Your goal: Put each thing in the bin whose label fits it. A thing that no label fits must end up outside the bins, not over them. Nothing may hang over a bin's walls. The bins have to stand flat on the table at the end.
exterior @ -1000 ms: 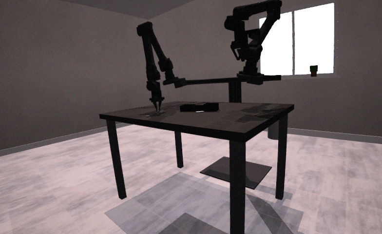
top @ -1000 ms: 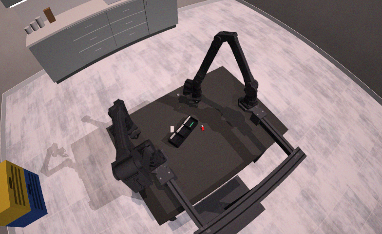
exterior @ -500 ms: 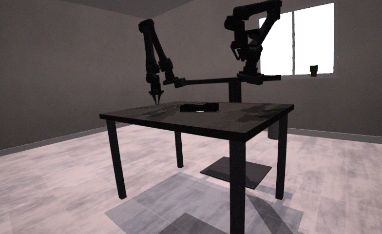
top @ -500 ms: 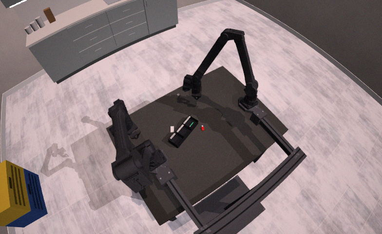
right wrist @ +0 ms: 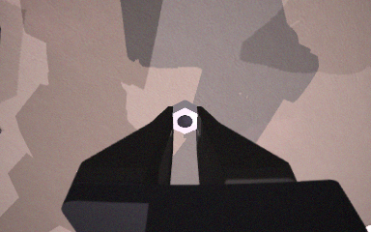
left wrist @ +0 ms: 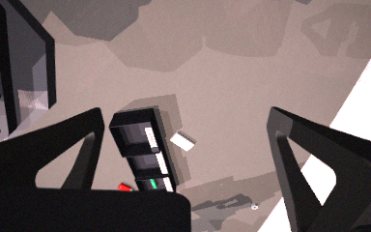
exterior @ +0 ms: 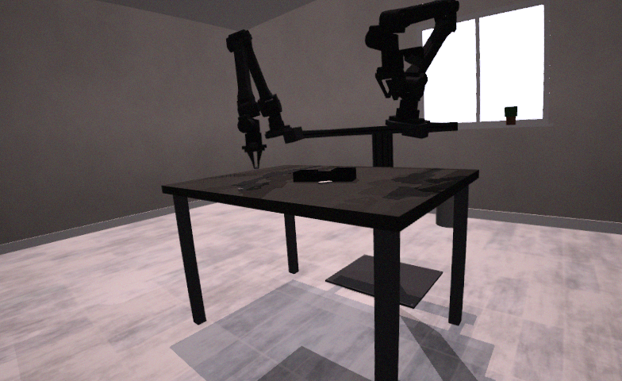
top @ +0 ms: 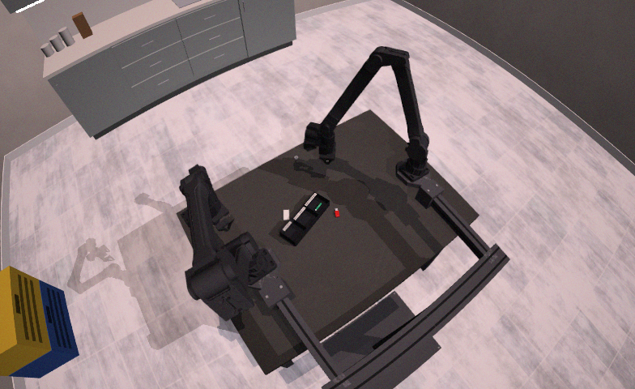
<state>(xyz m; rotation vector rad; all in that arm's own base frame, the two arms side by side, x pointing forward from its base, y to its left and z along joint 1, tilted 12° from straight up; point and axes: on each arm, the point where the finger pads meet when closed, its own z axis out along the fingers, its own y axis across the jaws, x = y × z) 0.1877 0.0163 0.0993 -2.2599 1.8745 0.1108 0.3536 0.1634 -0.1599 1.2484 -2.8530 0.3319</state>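
The black labelled bin lies 23 cm to the left of my right hand, 17 cm behind it and 5 cm below it. From my right hand the other things lie so: red usb stick: 22 cm behind, 10 cm to the left, 7 cm below; green battery: 15 cm to the left, 15 cm behind, 6 cm below; white card: 29 cm to the left, 10 cm behind, 7 cm below.
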